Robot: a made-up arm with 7 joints.
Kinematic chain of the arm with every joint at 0, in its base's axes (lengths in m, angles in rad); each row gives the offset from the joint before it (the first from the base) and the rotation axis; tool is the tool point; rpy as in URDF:
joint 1: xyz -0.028 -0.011 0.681 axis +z
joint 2: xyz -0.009 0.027 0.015 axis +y
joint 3: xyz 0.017 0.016 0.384 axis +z
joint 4: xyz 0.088 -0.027 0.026 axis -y
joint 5: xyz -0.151 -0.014 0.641 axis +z
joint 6: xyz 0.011 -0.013 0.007 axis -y
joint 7: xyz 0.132 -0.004 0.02 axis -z
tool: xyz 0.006 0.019 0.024 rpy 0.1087 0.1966 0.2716
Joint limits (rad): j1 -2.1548..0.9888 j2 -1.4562..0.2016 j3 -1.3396..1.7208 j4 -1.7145..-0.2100 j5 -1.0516..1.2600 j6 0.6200..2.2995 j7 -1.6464..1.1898
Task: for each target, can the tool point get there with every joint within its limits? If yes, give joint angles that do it. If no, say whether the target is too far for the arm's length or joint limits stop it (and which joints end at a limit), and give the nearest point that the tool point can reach.
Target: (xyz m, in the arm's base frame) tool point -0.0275 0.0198 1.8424
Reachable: yes | joints -0.6226 -0.8096 0.0423 -1.2447 -0.2162 1.2502 0.7667
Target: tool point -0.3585 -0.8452 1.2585
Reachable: yes | joints -1.4904 0.0512 -0.4588 -1.5330 0.4291 1.4628 0.7376
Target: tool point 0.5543 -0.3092 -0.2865
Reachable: no: joint limits stop it (at a limit: joint 1, joint 2, joint 3, joint 4, joint 6, joint 7) | nearest point 0.9483 -0.1500 0.5749 | short by 0.961 m
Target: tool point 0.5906 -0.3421 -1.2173
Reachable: no: too far | nearest point 0.9511 -0.1462 0.5730 | short by 1.837 m
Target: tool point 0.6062 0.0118 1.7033
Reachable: yes | joints -1.9175 -0.6802 1.0074 -1.0060 -0.7708 0.9646 0.2368
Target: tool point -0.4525 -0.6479 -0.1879
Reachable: no: joint limits stop it (at a limit: joint 2, joint 3, joint 4, joint 5, joint 6, joint 7) | nearest point -0.6822 -0.9925 0.7044 | short by 0.984 m
